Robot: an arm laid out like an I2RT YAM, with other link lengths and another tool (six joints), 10 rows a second.
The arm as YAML. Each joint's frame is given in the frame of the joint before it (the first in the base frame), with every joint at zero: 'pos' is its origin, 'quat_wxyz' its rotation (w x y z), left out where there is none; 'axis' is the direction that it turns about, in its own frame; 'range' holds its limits. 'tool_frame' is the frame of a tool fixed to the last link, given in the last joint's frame.
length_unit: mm
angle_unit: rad
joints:
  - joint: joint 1
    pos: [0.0, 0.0, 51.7]
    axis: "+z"
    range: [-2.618, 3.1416]
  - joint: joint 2
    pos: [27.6, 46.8, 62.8]
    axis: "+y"
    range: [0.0, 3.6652]
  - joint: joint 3
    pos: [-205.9, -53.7, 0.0]
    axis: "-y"
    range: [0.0, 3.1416]
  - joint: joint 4
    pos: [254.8, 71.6, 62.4]
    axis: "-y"
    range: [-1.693, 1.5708]
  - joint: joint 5
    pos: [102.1, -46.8, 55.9]
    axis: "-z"
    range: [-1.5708, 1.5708]
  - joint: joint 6
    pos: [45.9, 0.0, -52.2]
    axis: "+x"
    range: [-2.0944, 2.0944]
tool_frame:
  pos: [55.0, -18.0, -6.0]
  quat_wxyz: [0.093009, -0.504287, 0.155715, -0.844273]
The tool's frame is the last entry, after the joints.
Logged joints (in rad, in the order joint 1, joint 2, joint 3, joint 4, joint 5, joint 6), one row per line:
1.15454 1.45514 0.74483 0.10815 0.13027 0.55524
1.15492 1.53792 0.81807 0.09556 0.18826 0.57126
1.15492 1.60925 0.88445 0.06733 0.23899 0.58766
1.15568 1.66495 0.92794 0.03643 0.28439 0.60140
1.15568 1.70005 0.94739 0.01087 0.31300 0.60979
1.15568 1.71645 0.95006 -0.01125 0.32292 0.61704
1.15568 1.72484 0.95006 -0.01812 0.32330 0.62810
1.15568 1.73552 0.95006 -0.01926 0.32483 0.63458
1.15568 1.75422 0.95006 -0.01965 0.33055 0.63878
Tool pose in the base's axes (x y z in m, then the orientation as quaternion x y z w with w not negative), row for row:
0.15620 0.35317 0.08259 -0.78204 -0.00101 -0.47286 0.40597
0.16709 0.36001 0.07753 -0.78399 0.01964 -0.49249 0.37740
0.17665 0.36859 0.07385 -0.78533 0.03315 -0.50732 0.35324
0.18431 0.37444 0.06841 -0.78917 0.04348 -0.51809 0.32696
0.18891 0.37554 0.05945 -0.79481 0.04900 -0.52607 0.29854
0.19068 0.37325 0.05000 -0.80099 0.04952 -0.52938 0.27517
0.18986 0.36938 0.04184 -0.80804 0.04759 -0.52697 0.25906
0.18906 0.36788 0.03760 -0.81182 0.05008 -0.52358 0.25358
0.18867 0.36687 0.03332 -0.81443 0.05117 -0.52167 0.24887
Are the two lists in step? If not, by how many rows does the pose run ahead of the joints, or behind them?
The pose runs 1 row behind the joints: the pose in row i belongs to the joints in row i - 1.
